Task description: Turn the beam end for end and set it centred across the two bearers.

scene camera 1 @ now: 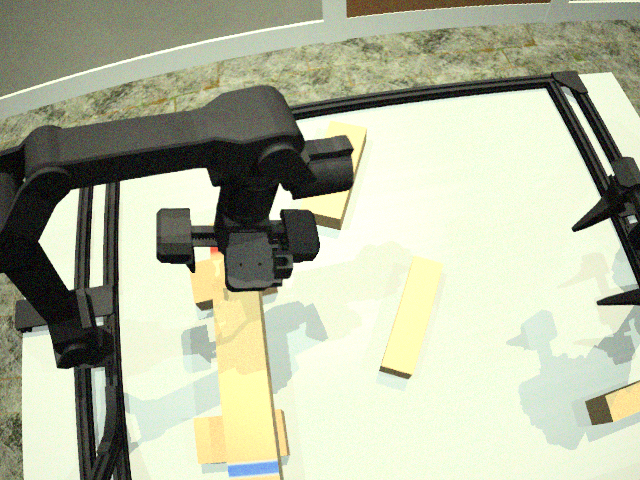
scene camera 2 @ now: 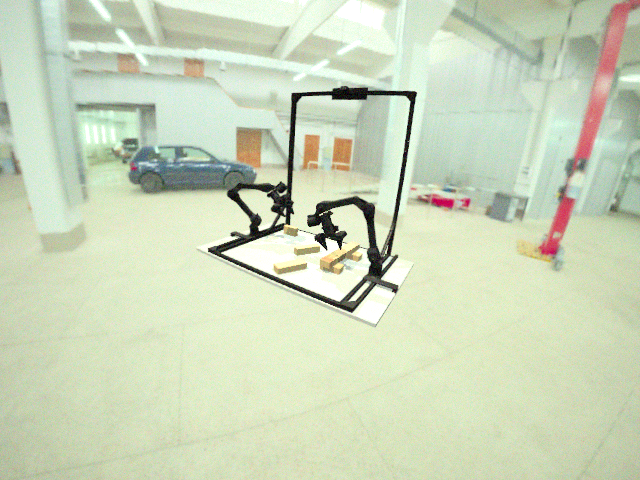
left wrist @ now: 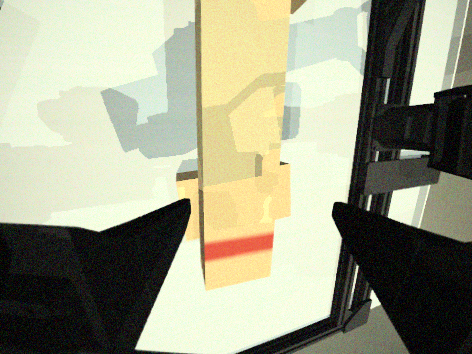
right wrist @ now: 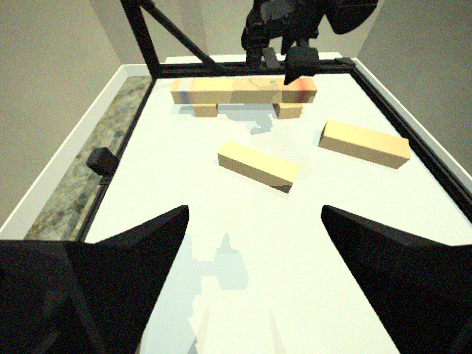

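Pixels of known places: left gripper, fingertip midpoint: [scene camera 2: 333, 250] [left wrist: 261, 206] [right wrist: 283, 69]; right gripper, fingertip midpoint: [scene camera 1: 584, 266] [scene camera 2: 289, 215] [right wrist: 254, 211]; left arm's base, origin of the base link: [scene camera 1: 94, 347] [scene camera 2: 374, 274] [left wrist: 387, 128] [right wrist: 253, 65]; right arm's base, origin of the base link: [scene camera 2: 254, 235].
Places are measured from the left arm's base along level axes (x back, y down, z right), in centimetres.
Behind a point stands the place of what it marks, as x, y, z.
Note:
The long pale wooden beam [scene camera 1: 242, 361] @[-24.1, -5.7, 6.6] [scene camera 2: 338, 255] @[-22.4, -5.7, -2.4] [left wrist: 242, 125] @[-24.4, -5.7, 0.2] [right wrist: 240, 91] @[-27.1, -5.4, 6.1] lies across two short bearers. Its blue band is at the lower end in scene camera 1, its red band at the upper end. One bearer [scene camera 1: 202, 284] @[-19.0, -1.9, -6.5] [left wrist: 283, 190] @[-18.3, -1.9, -6.7] [right wrist: 289, 111] @[-29.4, -0.6, -7.4] is under the red-banded part, the other bearer [scene camera 1: 207, 439] @[-17.2, -1.9, 15.8] [right wrist: 205, 110] @[-27.5, -0.4, 16.0] under the blue-banded part. My left gripper [scene camera 1: 240, 268] @[-24.5, -9.2, -4.8] [scene camera 2: 333, 248] @[-24.5, -9.2, -4.8] [left wrist: 261, 206] @[-24.5, -9.2, -4.8] is open and empty above the red-banded end, its fingers on either side of the beam in the left wrist view. My right gripper [scene camera 1: 587, 265] @[-65.5, -18.7, 7.0] [right wrist: 254, 211] @[-65.5, -18.7, 7.0] is open and empty, away from the beam.
A loose block [scene camera 1: 326, 207] @[-38.9, -1.9, -15.2] [scene camera 2: 290, 266] @[-39.7, -1.6, -24.8] [right wrist: 365, 145] @[-44.2, -1.9, -21.0] lies partly under the left arm in scene camera 1. A second block [scene camera 1: 412, 315] @[-47.4, -2.5, 3.9] [scene camera 2: 307, 250] @[-46.2, -0.6, 1.7] [right wrist: 257, 165] @[-49.2, -2.5, 3.7] lies mid-table, and a third block [scene camera 1: 625, 400] @[-74.0, -4.4, 23.6] [scene camera 2: 290, 230] @[-75.3, -2.1, 21.9] at the lower right. A black rail [scene camera 1: 423, 97] @[-61.0, 1.1, -36.2] edges the table.

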